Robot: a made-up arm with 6 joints. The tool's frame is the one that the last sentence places.
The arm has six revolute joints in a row. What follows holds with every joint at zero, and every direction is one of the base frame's.
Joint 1 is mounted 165 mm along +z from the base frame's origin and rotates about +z.
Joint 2 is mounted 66 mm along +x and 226 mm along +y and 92 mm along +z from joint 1 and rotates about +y.
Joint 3 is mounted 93 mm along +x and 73 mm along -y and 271 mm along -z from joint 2 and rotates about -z.
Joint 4 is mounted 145 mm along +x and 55 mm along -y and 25 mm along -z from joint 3 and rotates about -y.
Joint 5 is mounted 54 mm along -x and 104 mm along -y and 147 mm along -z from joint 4 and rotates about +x.
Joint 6 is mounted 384 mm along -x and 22 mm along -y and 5 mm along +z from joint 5 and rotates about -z.
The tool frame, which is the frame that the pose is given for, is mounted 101 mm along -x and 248 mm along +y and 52 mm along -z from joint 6; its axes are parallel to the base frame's.
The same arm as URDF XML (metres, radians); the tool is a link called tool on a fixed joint. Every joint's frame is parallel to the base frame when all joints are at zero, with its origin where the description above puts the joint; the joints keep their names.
<robot name="arm">
<joint name="joint 1" type="continuous"><parent link="base_link"/><child link="link1"/><origin xyz="0 0 0.165" rpy="0 0 0"/><axis xyz="0 0 1"/></joint>
<joint name="joint 2" type="continuous"><parent link="link1"/><child link="link2"/><origin xyz="0.066 0.226 0.092" rpy="0 0 0"/><axis xyz="0 1 0"/></joint>
<joint name="joint 3" type="continuous"><parent link="link2"/><child link="link3"/><origin xyz="0.093 -0.073 -0.271" rpy="0 0 0"/><axis xyz="0 0 -1"/></joint>
<joint name="joint 4" type="continuous"><parent link="link3"/><child link="link4"/><origin xyz="0.145 -0.055 -0.025" rpy="0 0 0"/><axis xyz="0 -1 0"/></joint>
<joint name="joint 5" type="continuous"><parent link="link4"/><child link="link5"/><origin xyz="-0.054 -0.104 -0.147" rpy="0 0 0"/><axis xyz="1 0 0"/></joint>
<joint name="joint 6" type="continuous"><parent link="link5"/><child link="link6"/><origin xyz="-0.384 -0.022 0.005" rpy="0 0 0"/><axis xyz="0 0 -1"/></joint>
<joint name="tool_fixed" type="fixed"><parent link="link6"/><child link="tool"/><origin xyz="-0.101 0.248 -0.052" rpy="0 0 0"/></joint>
<link name="base_link"/>
<link name="link1"/>
<link name="link2"/>
<link name="link3"/>
<link name="link4"/>
<link name="link5"/>
<link name="link6"/>
<link name="tool"/>
</robot>

